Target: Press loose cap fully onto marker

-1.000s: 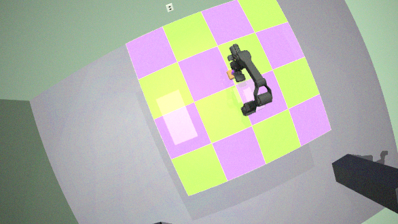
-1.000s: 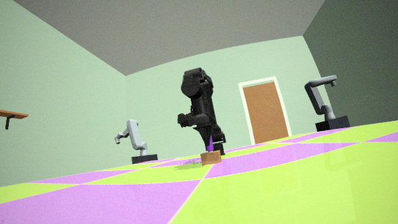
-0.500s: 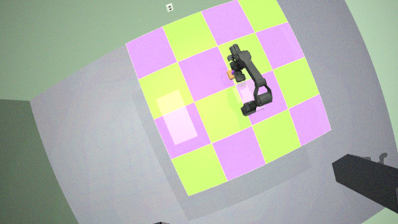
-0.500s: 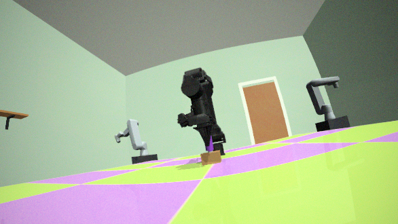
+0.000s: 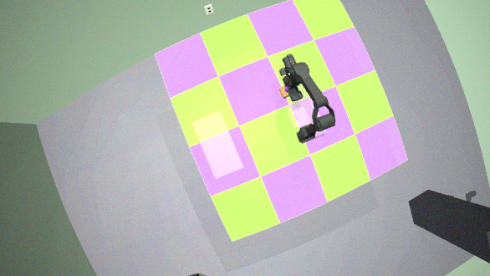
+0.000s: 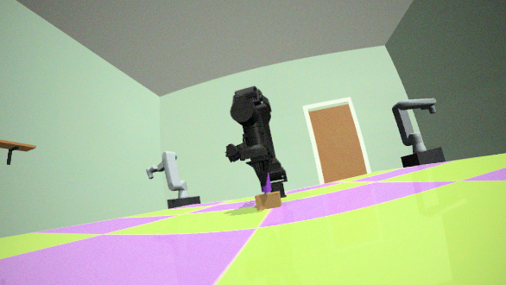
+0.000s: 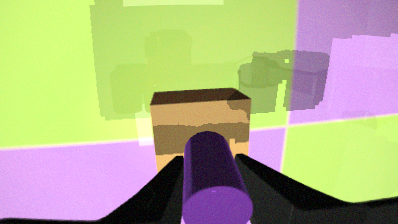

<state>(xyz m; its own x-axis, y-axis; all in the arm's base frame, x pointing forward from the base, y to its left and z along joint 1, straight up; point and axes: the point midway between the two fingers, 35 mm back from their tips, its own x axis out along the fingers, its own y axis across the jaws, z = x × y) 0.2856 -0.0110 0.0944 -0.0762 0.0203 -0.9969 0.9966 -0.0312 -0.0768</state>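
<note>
Now: gripper tip 1 cm below the purple cap.
</note>
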